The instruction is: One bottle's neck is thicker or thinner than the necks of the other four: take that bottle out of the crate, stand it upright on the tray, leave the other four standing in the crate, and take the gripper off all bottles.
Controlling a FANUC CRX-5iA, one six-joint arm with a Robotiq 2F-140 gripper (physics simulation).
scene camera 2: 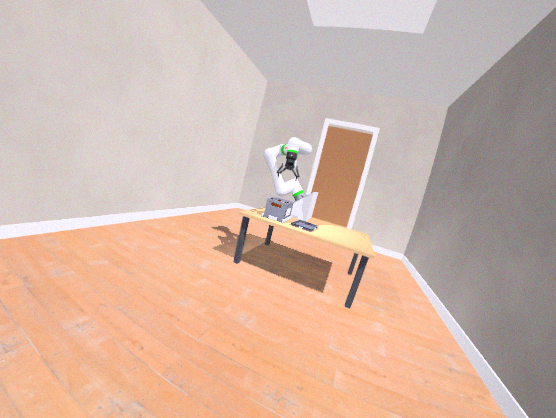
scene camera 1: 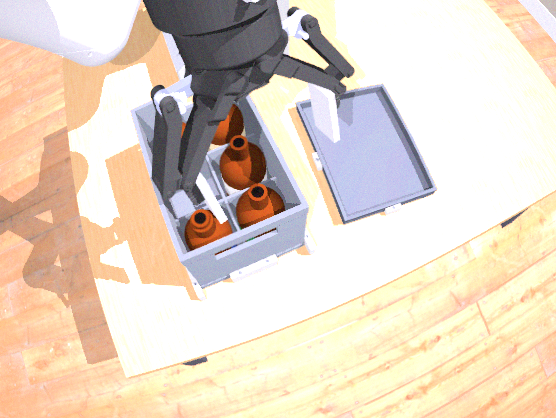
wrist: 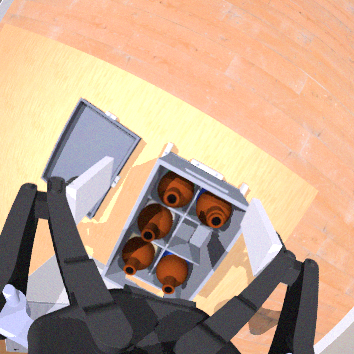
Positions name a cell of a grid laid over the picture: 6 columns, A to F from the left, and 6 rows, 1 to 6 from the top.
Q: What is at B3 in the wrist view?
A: A grey tray.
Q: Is the gripper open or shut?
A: Open.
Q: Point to a grey tray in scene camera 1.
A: At E3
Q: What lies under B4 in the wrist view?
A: The gripper.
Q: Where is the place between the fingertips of the gripper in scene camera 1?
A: At C3
